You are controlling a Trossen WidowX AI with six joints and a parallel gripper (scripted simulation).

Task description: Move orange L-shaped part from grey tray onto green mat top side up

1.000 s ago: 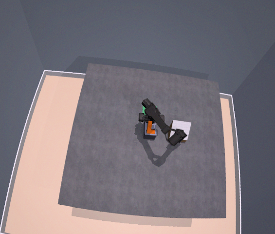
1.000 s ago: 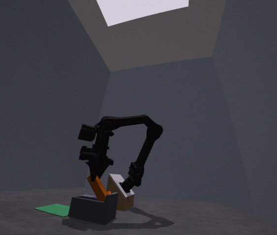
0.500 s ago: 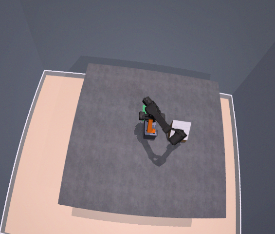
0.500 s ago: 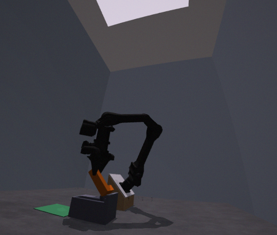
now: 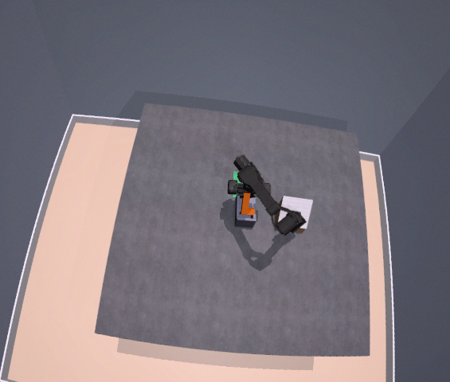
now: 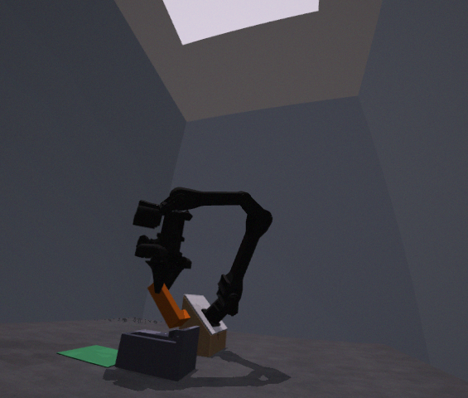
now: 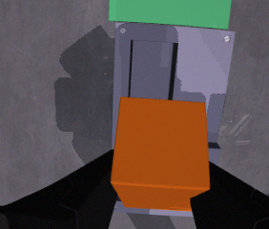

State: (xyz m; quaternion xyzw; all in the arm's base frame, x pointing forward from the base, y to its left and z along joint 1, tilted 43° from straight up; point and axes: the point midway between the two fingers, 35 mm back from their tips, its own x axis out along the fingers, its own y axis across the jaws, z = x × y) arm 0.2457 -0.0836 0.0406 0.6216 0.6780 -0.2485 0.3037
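Now: gripper tip 14 cm to the left of the green mat and 17 cm above it. Round my gripper tip: orange L-shaped part (2 cm behind, 3 cm to the left, 3 cm below).
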